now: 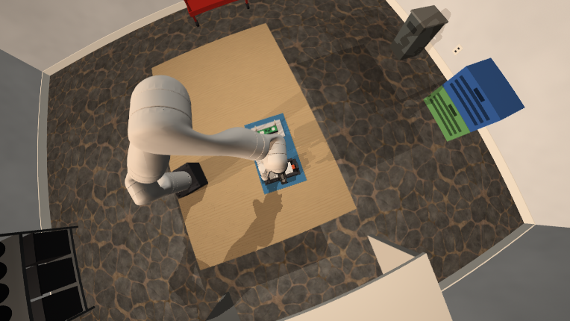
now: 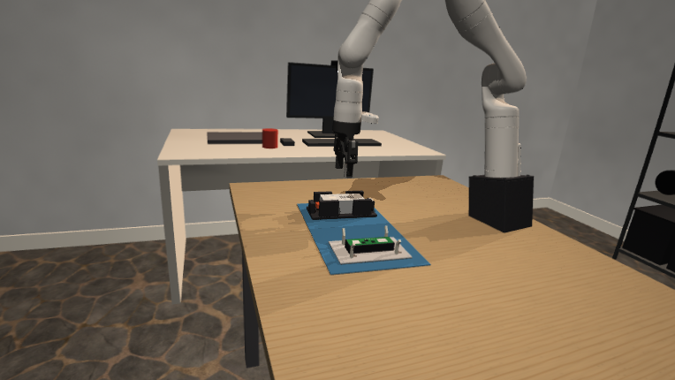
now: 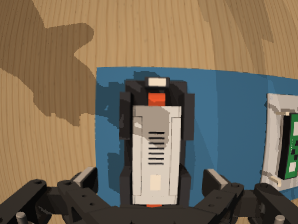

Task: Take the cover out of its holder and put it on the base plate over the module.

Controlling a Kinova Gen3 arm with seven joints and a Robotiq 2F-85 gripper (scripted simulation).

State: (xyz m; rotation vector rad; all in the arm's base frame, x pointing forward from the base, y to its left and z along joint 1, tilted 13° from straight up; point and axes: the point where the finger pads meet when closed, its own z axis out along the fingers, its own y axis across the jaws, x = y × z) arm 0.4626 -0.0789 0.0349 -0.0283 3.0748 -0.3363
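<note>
Right now the cover is 10 cm below my hand and 1 cm to the left of it.
</note>
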